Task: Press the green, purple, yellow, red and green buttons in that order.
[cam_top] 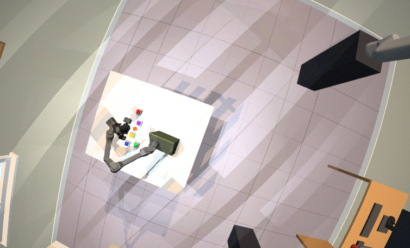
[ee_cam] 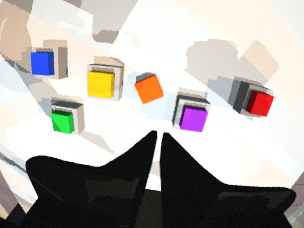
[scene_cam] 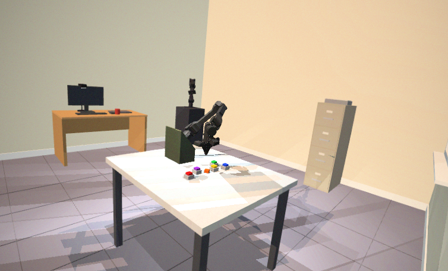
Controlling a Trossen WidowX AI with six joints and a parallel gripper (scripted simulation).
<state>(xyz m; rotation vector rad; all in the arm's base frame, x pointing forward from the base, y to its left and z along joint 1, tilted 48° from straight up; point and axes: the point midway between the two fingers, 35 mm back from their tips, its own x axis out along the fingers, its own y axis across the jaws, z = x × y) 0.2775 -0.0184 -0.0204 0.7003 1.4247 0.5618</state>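
The yellow button is 90 mm below my gripper tip, 80 mm to the left of it and 10 mm ahead of it. Round my gripper tip: orange block 120 mm below, 10 mm to the left, 10 mm ahead; red button 150 mm to the right, 90 mm below, 10 mm ahead; purple button 90 mm below, 50 mm to the right, 20 mm behind.
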